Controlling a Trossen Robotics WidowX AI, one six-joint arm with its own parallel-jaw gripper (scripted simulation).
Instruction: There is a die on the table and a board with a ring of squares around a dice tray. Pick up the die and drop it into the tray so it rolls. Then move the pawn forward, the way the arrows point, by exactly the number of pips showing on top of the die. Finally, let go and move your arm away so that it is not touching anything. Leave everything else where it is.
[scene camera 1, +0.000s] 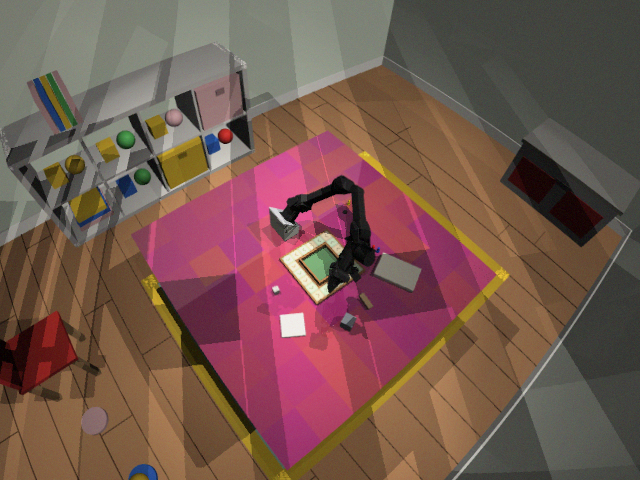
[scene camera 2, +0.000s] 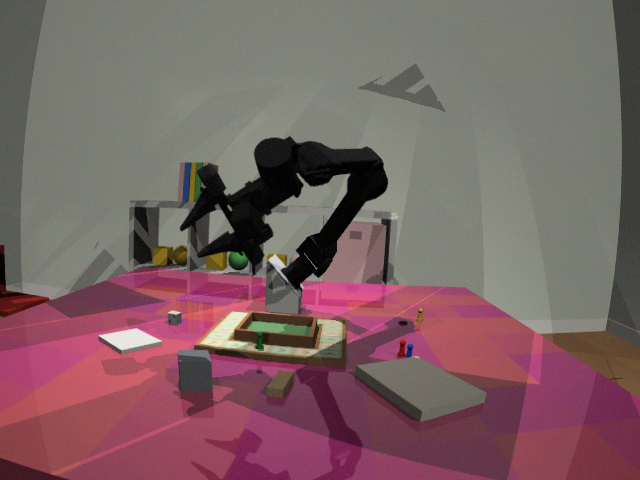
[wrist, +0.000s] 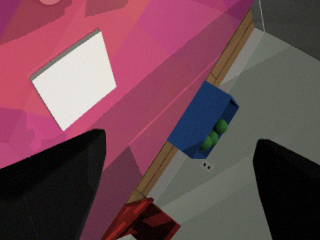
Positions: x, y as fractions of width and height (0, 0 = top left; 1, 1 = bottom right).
Labels:
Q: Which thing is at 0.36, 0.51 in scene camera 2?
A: The gripper.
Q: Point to a white slab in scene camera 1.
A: At 0.61, 0.56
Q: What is the gripper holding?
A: Nothing.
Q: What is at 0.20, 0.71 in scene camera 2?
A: A white tile.

